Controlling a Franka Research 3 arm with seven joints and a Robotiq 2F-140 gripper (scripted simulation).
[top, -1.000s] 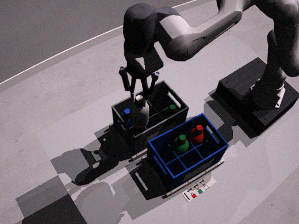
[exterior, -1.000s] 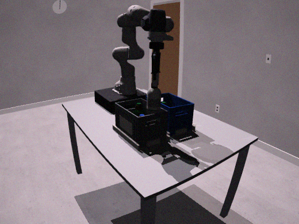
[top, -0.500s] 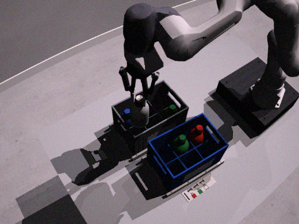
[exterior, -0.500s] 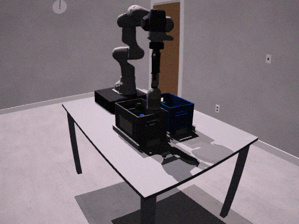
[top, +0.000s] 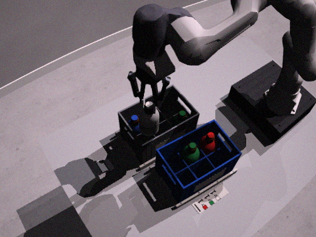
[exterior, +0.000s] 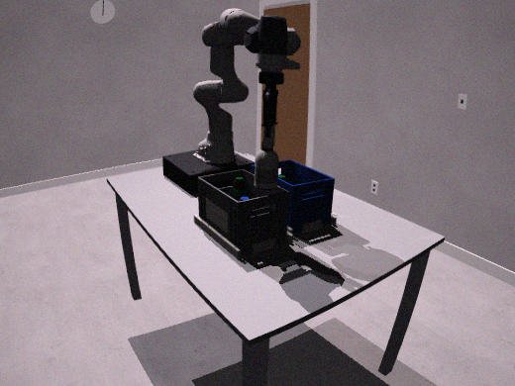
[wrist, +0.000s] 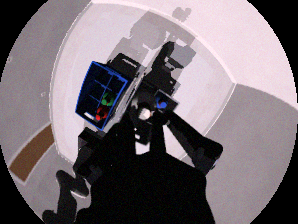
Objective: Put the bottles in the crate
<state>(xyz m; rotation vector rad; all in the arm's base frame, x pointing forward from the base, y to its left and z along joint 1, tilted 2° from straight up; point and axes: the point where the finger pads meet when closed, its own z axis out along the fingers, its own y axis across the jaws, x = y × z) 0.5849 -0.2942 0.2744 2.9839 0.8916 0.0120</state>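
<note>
The white-labelled bottle lies 80 mm below my hand. Round my hand: black crate (90 mm behind, 30 mm to the right, 260 mm below); blue crate (70 mm behind, 200 mm to the left, 260 mm below); blue-label bottle (10 mm behind, 90 mm to the right, 260 mm below).
</note>
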